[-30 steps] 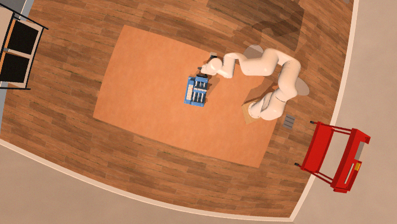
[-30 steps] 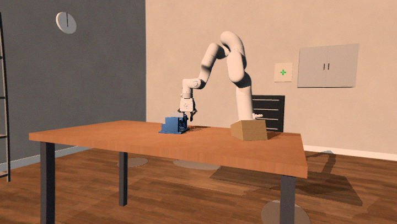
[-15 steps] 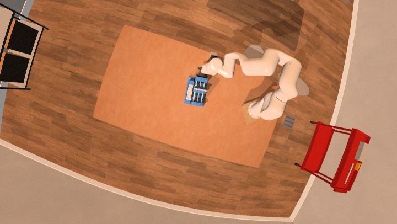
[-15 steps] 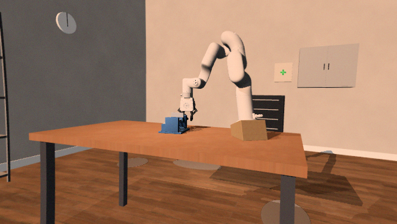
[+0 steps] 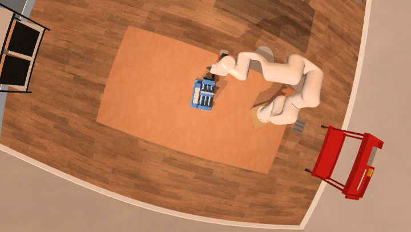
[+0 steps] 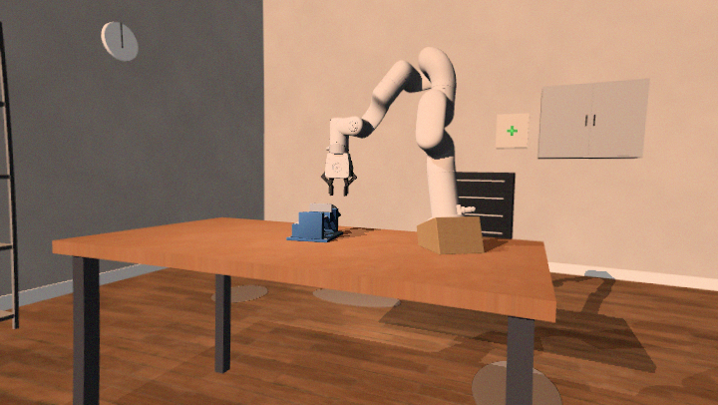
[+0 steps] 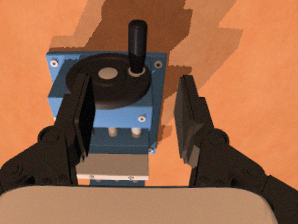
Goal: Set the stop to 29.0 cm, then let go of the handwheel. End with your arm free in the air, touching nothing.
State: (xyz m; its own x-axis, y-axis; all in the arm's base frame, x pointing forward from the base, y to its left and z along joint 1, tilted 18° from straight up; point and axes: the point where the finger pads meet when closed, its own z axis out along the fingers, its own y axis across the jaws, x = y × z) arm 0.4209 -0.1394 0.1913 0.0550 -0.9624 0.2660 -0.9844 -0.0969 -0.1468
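Now: hand 9 cm above the black crank handle and 1 cm to the right of it. The rest, counted from my hand: stop block: 14 cm to the left, 7 cm below, 3 cm ahead; then black handwheel: 9 cm below, 2 cm to the left.
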